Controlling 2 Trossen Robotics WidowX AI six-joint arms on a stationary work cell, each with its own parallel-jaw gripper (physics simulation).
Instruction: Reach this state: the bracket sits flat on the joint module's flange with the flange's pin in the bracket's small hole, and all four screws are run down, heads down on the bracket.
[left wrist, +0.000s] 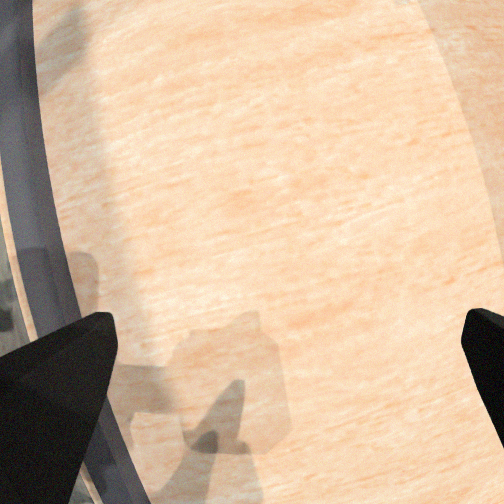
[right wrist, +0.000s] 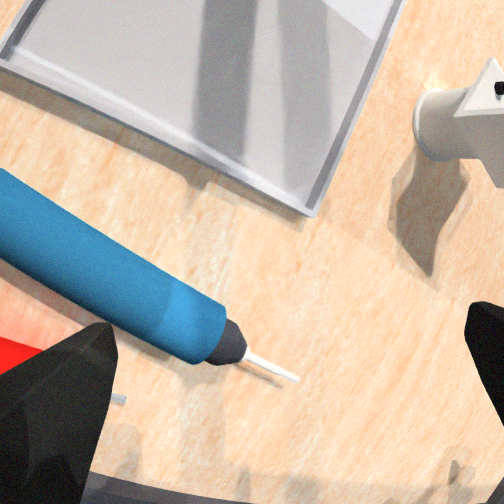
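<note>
In the right wrist view the white joint module (right wrist: 442, 131) stands at the right edge with the white bracket (right wrist: 484, 95) on top of it, mostly cut off; one dark screw head (right wrist: 498, 88) shows on the bracket. A blue screwdriver (right wrist: 107, 285) lies on the wooden table, its thin bit (right wrist: 270, 369) pointing right. My right gripper (right wrist: 290, 395) is open and empty above the table, its left finger close to the screwdriver's tip end. My left gripper (left wrist: 290, 395) is open and empty over bare wood; no task object shows in the left wrist view.
A shallow grey tray (right wrist: 210, 85) lies at the top of the right wrist view. A red object (right wrist: 15, 352) shows at the left edge behind my right finger. A dark table rim (left wrist: 30, 200) runs down the left of the left wrist view.
</note>
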